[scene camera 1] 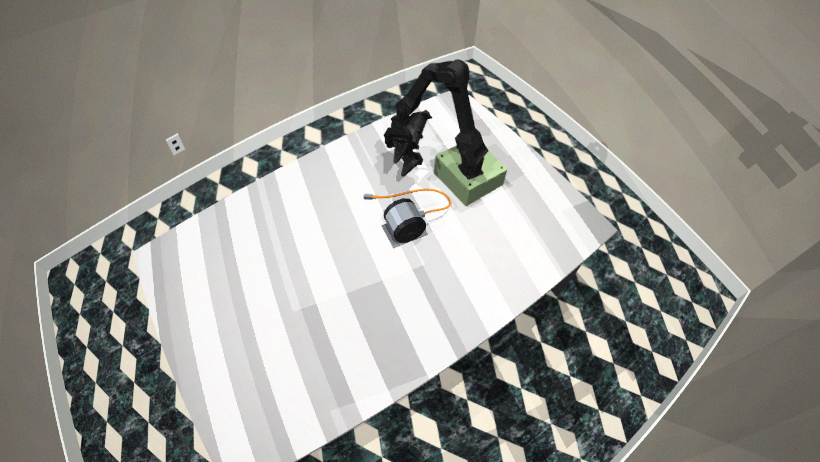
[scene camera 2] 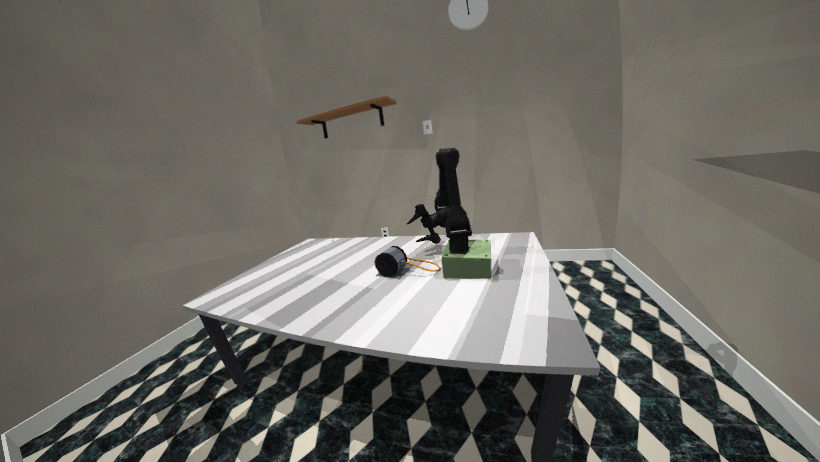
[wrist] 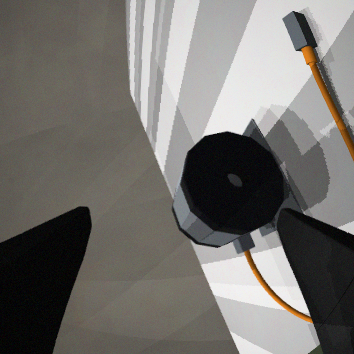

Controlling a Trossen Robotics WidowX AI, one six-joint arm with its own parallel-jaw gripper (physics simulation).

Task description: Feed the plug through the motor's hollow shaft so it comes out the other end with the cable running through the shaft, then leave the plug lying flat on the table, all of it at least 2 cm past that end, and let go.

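Places are measured from the arm's base along level axes (x right, y back, z down), in millimetres.
Pixels of known places: gripper, fingertip midpoint: point(scene camera 1: 398, 170) point(scene camera 2: 411, 233) point(wrist: 187, 219); arm's base, link origin: point(scene camera 1: 470, 170) point(scene camera 2: 459, 250).
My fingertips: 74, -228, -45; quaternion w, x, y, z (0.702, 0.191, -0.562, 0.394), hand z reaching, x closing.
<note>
For each thing: its top centre in the pictures, then the offset to it from my fingertips, as dx, dy, dz. Level surfaces: height alone.
- motor, top centre: point(wrist: 181, 210) point(scene camera 1: 405, 210) point(scene camera 2: 389, 250) -127, -46, +31
- grey plug, top centre: point(wrist: 293, 30) point(scene camera 1: 368, 195) +42, -92, +119
- striped table, surface height: dz +133
The motor point(scene camera 1: 401, 216) point(scene camera 2: 390, 261) point(wrist: 215, 200) is a grey drum with black ends, lying on its side on a grey base. The wrist view shows a small shaft hole in one black end. An orange cable point(scene camera 1: 424, 189) point(scene camera 2: 439, 266) point(wrist: 327, 95) leaves the motor's side and loops round outside it. The grey plug point(scene camera 1: 367, 196) point(wrist: 299, 31) at its free end lies on the table beside the motor, outside the shaft; it does not show in scene camera 2. My gripper point(scene camera 1: 400, 167) point(scene camera 2: 413, 232) point(wrist: 187, 219) is open and empty, above the table and apart from the motor and plug.
The arm stands on a green base block point(scene camera 1: 467, 186) point(scene camera 2: 467, 267), close to the cable loop. The striped table point(scene camera 1: 355, 309) point(scene camera 2: 355, 321) point(wrist: 210, 55) has an edge running through the wrist view. A wooden shelf point(scene camera 2: 347, 110) is on the wall.
</note>
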